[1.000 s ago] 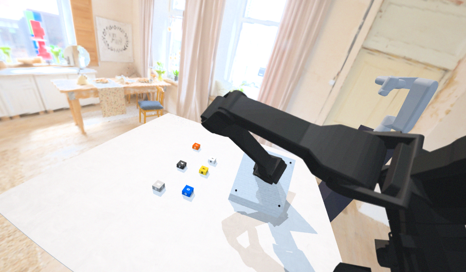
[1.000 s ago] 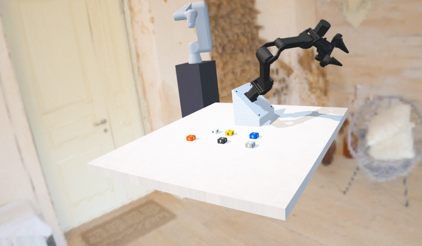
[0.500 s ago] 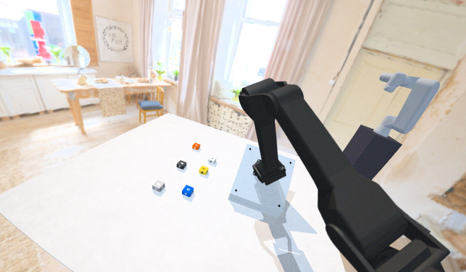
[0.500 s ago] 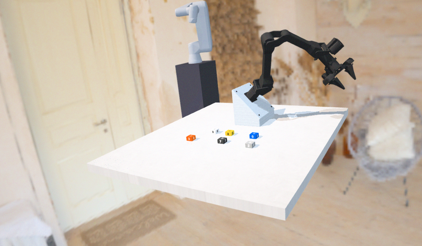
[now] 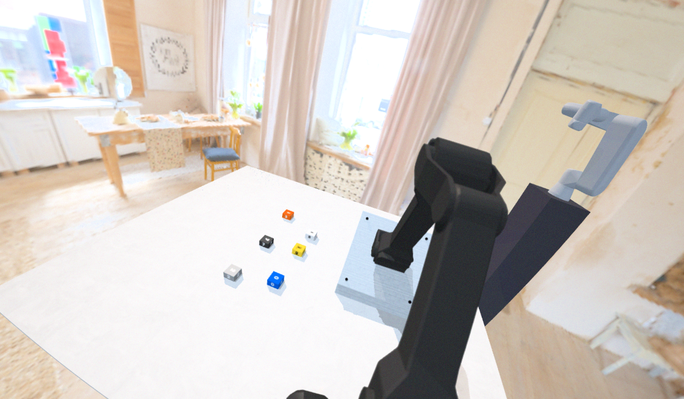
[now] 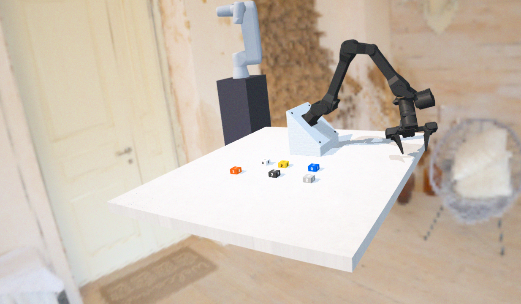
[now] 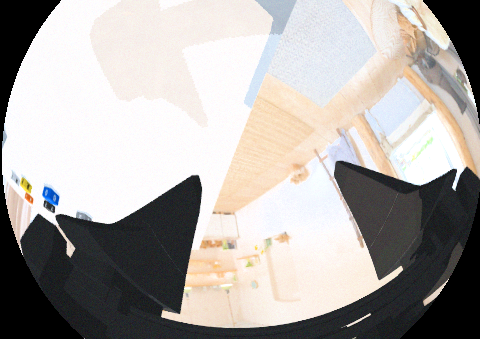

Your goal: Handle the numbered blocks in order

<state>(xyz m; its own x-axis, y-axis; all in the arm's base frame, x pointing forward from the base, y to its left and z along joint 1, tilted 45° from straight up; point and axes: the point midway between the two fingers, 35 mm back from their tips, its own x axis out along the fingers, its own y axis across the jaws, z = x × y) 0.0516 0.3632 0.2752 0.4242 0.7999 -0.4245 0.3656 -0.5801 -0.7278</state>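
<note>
Now: the blue block marked 0 17 cm ahead of my gripper tip, 33 cm to the right of it and 3 cm below it. Also, from my gripper tip: yellow block: 17 cm ahead, 46 cm to the right, 3 cm below; then grey block marked 2: 28 cm ahead, 30 cm to the right, 3 cm below; then black block marked 7: 27 cm ahead, 44 cm to the right, 3 cm below.
</note>
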